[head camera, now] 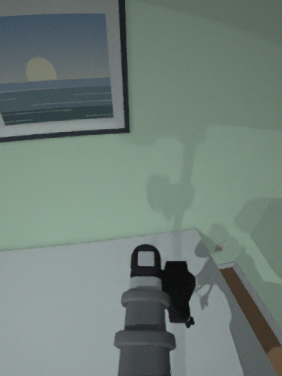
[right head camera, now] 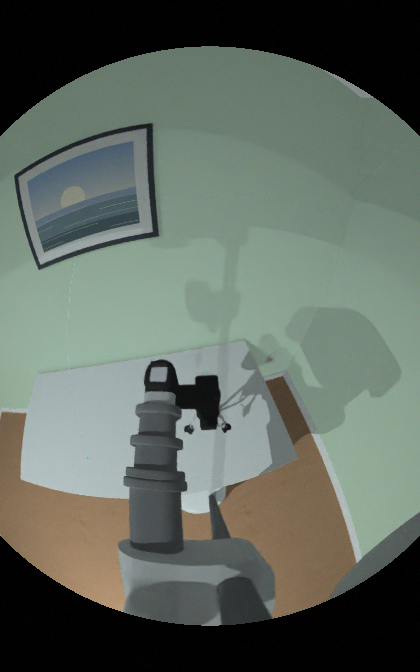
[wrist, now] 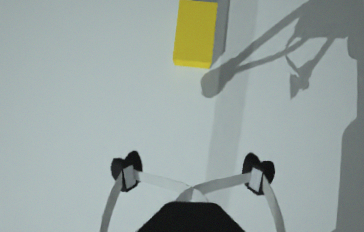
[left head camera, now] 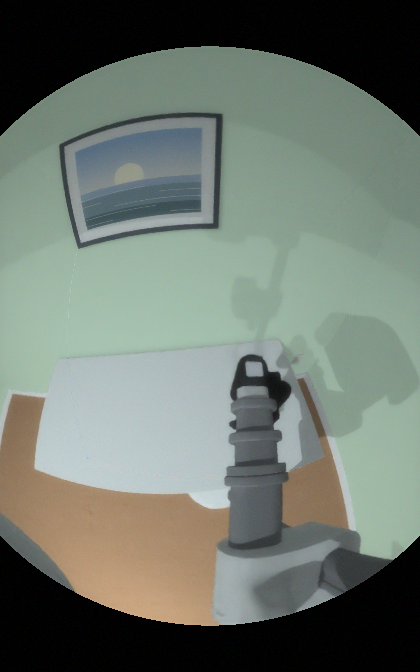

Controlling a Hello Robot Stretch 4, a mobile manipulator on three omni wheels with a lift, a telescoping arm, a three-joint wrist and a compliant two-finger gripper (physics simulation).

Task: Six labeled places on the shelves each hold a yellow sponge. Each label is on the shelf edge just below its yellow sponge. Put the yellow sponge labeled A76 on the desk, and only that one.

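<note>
A yellow sponge [wrist: 195,34] lies on the pale grey desk [head camera: 60,300] [left head camera: 125,415] [right head camera: 90,435] [wrist: 75,110], at the top of the wrist view, with its shadow along its right side. Its label does not show. My gripper [wrist: 192,165] [right head camera: 207,428] is open, with no object between its fingertips. It is over the desk, and the sponge is apart from it, beyond the fingertips in the wrist view. In the head views the sponge does not show; the arm or wrist may hide it. The labeled shelves do not show.
A framed sea picture [head camera: 60,100] [left head camera: 145,175] [right head camera: 87,195] hangs on the green wall behind the desk. The side wall is close to the desk's right end. A rounded white object [left head camera: 210,500] [right head camera: 197,501] shows below the desk's front edge, above brown floor [left head camera: 125,550] [right head camera: 75,540].
</note>
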